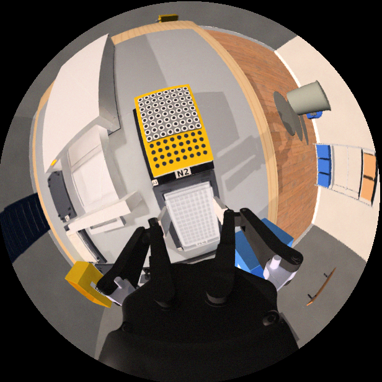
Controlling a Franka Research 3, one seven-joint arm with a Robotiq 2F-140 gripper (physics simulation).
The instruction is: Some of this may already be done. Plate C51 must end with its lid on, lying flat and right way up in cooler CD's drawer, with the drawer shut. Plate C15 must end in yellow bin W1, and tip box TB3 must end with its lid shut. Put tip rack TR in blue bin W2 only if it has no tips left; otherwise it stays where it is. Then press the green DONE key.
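A pale plate [192, 215] with a grid of wells sits flat on a dark holder [159, 192]; its small label is too blurred to read. My gripper [191, 207] has one finger pad against each long side of this plate and is shut on it. Beyond it a yellow tip rack [175, 130] stands on a dark base marked N2; white-ringed tips fill its far part and its near rows are open holes. Yellow bin W1 [80, 280] is at the lower left. A blue bin [250, 250] is at the lower right, partly behind the right finger. The green DONE key does not show.
A large white box-shaped unit [75, 95] stands at the left, with a pale open compartment [92, 165] and a white bar [102, 212] nearer me. A dark block [61, 195] lies at the left edge. A grey-green tub [307, 98] is beyond the table's right edge.
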